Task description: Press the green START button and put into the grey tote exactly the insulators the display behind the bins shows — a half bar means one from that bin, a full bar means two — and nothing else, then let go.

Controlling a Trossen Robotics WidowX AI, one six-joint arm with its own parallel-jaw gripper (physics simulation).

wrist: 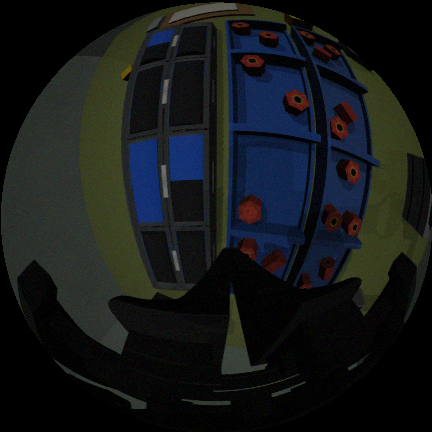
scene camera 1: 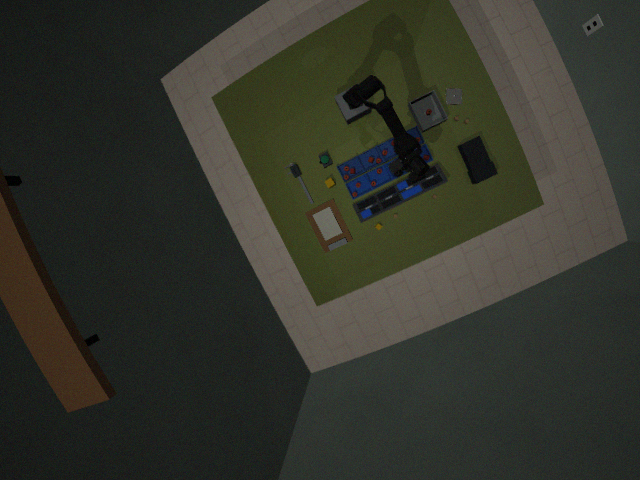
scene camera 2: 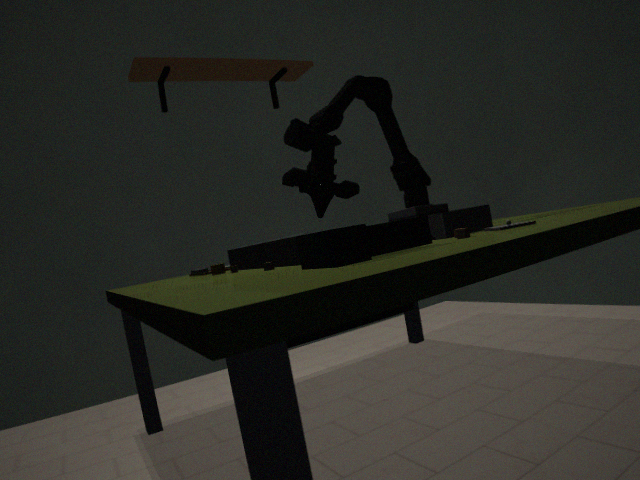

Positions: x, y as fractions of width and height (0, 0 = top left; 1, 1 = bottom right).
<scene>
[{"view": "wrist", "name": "my gripper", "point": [0.53, 0.59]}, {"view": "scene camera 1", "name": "grey tote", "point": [0.65, 0.22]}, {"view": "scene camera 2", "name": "my gripper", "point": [0.50, 0.45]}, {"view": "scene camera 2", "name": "dark box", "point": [0.52, 0.52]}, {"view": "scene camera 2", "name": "display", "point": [0.44, 0.53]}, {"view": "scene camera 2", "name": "grey tote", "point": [0.75, 0.46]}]
</scene>
